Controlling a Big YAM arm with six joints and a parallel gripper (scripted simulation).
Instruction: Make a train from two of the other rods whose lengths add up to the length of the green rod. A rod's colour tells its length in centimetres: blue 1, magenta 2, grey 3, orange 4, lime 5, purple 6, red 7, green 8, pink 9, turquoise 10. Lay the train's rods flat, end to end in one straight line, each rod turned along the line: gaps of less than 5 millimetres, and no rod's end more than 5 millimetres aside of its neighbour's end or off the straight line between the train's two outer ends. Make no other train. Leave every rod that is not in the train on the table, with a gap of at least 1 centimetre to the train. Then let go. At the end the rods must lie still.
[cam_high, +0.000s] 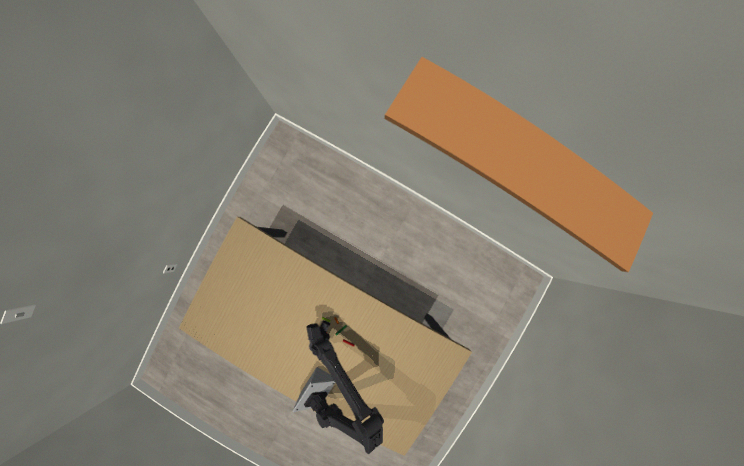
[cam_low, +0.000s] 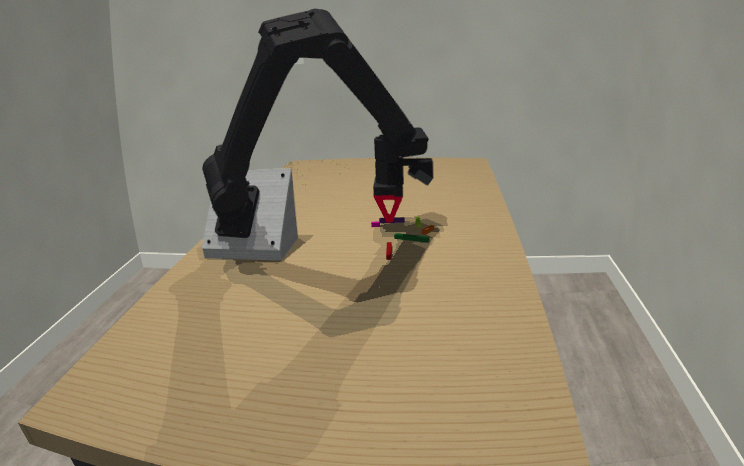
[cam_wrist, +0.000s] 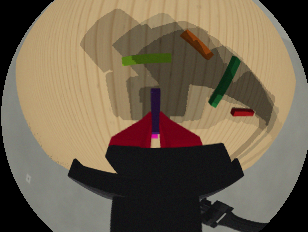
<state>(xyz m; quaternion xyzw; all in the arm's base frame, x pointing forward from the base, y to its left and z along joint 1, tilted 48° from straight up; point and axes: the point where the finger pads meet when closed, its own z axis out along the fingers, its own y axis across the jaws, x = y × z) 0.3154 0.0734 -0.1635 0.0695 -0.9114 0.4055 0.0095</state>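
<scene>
Now: the purple rod 10 mm below my hand and 10 mm ahead of it. The rest, counted from my hand: magenta rod 30 mm behind, 10 mm below; then orange rod 100 mm ahead, 30 mm to the right, 10 mm below; then lime rod 70 mm ahead, 20 mm to the left, 10 mm below.
</scene>
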